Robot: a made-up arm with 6 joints.
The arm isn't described. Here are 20 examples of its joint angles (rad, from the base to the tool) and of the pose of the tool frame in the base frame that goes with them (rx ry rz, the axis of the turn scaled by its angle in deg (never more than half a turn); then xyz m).
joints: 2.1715 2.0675 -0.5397 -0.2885 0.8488 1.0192
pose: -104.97 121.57 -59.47 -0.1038 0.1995 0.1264
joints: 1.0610 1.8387 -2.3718 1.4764 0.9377 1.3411
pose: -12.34 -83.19 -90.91 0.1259 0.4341 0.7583
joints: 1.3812 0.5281 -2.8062 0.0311 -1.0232 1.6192
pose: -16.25 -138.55 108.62 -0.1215 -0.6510 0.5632
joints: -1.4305 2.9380 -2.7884 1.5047 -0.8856 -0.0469
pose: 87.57 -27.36 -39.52 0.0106 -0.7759 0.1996
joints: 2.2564 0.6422 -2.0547 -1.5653 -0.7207 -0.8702
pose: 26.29 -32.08 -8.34 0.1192 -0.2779 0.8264
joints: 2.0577 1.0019 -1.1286 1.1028 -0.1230 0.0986
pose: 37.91 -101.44 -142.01 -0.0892 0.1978 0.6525
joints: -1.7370 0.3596 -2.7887 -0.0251 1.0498 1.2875
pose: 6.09 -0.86 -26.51 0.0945 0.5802 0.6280
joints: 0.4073 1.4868 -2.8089 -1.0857 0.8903 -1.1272
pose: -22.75 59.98 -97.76 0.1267 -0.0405 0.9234
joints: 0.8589 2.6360 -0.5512 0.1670 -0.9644 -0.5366
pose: -87.74 120.04 -1.59 0.2438 0.2560 -0.0606
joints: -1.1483 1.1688 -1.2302 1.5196 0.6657 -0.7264
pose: 47.90 70.55 10.73 0.1795 -0.2079 0.6355
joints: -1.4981 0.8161 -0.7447 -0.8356 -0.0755 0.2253
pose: 40.32 91.59 -91.54 0.0191 -0.1657 0.5348
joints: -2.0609 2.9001 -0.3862 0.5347 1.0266 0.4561
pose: -85.14 10.42 -78.96 0.0004 -0.1168 0.0332
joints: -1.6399 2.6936 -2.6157 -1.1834 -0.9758 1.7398
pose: 36.99 61.44 -15.49 0.0460 -0.7448 0.3568
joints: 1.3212 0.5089 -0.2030 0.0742 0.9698 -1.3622
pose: -153.27 38.19 4.85 -0.0084 -0.0014 0.2559
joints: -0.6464 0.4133 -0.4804 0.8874 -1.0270 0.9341
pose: 49.14 -19.71 32.80 -0.0699 -0.0527 0.5224
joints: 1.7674 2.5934 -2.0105 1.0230 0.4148 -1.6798
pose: -134.49 35.56 53.16 -0.1840 0.6997 0.1381
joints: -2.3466 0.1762 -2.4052 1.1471 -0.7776 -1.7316
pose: -26.63 -88.44 -125.46 0.4224 0.5463 0.5193
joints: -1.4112 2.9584 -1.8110 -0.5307 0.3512 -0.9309
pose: 0.45 -170.74 19.54 0.0723 -0.5886 -0.1708
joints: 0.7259 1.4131 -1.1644 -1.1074 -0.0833 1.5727
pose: -16.57 101.10 53.93 0.2897 0.2696 0.5372
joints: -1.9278 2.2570 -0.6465 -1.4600 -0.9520 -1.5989
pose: -76.89 117.95 -64.46 -0.0272 -0.3668 0.0925
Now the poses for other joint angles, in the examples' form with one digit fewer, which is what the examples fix.
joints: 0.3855 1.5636 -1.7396 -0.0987 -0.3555 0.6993
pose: 4.4 56.7 53.3 0.387 0.162 0.740
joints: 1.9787 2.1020 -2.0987 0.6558 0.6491 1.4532
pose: 13.2 -123.5 -60.5 -0.295 0.565 0.481
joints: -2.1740 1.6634 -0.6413 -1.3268 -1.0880 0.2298
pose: 37.1 105.4 -58.9 -0.100 -0.338 0.322
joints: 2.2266 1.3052 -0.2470 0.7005 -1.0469 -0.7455
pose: -82.1 52.3 55.2 -0.084 0.225 0.349
